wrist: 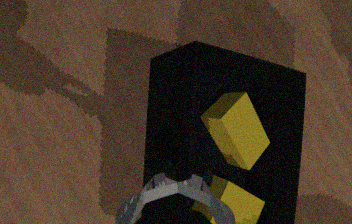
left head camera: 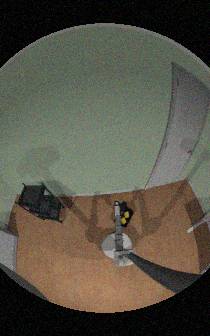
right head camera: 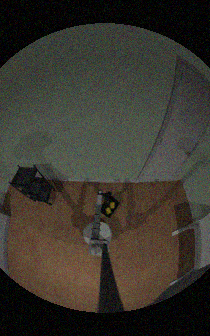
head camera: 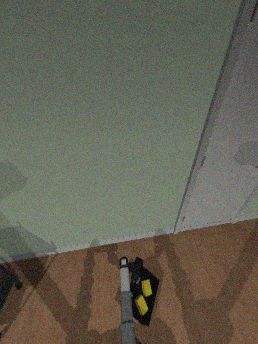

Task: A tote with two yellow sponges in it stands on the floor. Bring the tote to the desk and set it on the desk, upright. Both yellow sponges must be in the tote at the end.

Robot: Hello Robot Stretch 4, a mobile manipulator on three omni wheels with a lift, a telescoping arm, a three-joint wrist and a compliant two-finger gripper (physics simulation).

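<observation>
The black tote (head camera: 151, 300) (left head camera: 130, 210) (wrist: 172, 110) is tilted, with its left side at my gripper. Whether any part of it still touches the floor is not clear. Two yellow sponges lie in it: one sponge (head camera: 146, 287) (wrist: 237, 130) at the far part, the other sponge (head camera: 142, 305) (wrist: 241, 202) nearer, partly hidden by the gripper in the wrist view. My gripper (wrist: 179, 171) (head camera: 135, 278) is shut on the tote's left wall, its fingertips close together. I cannot make out the desk in these views.
A dark cart-like frame (left head camera: 32, 195) (right head camera: 30, 187) stands at the left near the wall. A pale door (head camera: 225, 150) (left head camera: 175, 125) is in the wall at the right. The green wall (head camera: 100, 125) rises beyond the tote.
</observation>
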